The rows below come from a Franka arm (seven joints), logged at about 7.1 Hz.
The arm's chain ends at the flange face. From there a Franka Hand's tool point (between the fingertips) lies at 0.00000 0.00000 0.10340 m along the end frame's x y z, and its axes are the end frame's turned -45 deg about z.
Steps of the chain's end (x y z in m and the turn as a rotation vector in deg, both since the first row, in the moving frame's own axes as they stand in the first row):
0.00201, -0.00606, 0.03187, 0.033, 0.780, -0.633
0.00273, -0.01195, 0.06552, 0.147, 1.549, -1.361
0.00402, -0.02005, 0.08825, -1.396, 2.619, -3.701
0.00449, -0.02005, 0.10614, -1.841, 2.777, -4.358
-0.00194, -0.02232, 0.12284, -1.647, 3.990, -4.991
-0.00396, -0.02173, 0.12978, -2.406, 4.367, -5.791
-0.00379, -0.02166, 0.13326, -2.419, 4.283, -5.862
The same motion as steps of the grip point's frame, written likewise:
0.00675, -0.00192, 0.03186, -0.528, 0.575, -0.633
0.01257, -0.00476, 0.06548, -0.991, 1.199, -1.361
0.01874, -0.00627, 0.08811, -2.839, 0.865, -3.701
0.01877, -0.00516, 0.10597, -3.265, 0.662, -4.358
0.01771, -0.01011, 0.12255, -3.986, 1.657, -4.991
0.01550, -0.00967, 0.12939, -4.789, 1.387, -5.791
0.01544, -0.00959, 0.13288, -4.739, 1.318, -5.862

